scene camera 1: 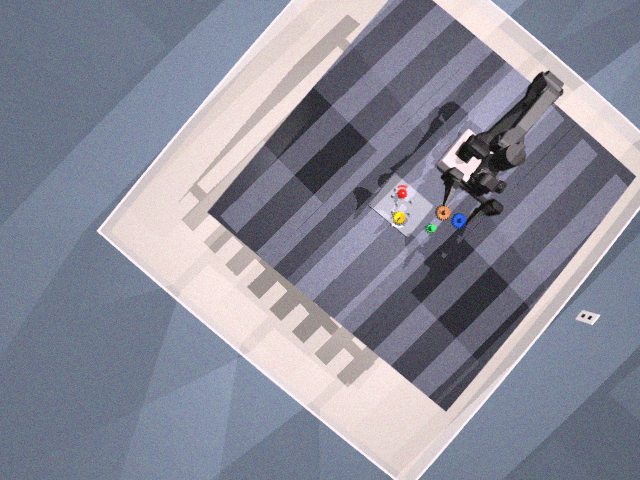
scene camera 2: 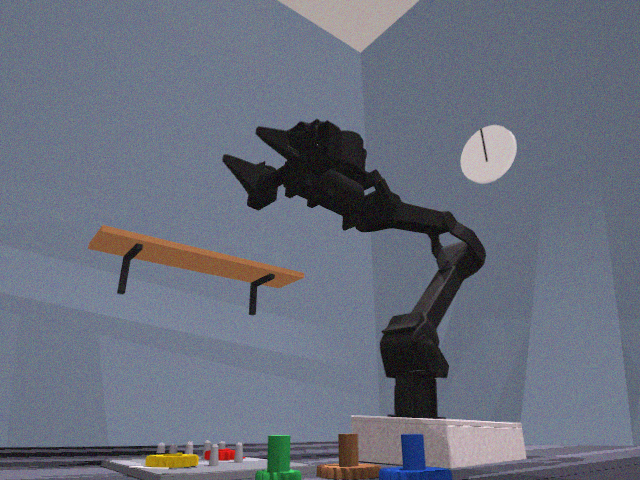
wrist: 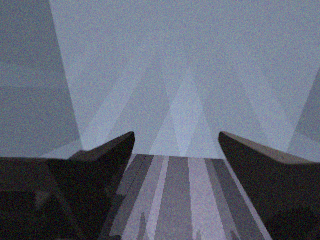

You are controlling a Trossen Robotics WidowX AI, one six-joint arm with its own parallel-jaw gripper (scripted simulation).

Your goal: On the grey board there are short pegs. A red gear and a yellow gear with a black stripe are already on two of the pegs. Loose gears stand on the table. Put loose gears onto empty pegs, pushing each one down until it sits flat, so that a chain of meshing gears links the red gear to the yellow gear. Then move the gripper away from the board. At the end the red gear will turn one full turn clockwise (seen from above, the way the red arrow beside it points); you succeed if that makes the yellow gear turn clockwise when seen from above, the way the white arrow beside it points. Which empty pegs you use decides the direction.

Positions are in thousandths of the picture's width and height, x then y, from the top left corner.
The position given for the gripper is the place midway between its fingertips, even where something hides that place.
Labels:
The gripper shows in scene camera 1 (712, 449), in scene camera 2 (374, 301) and in the wrist view (548, 565).

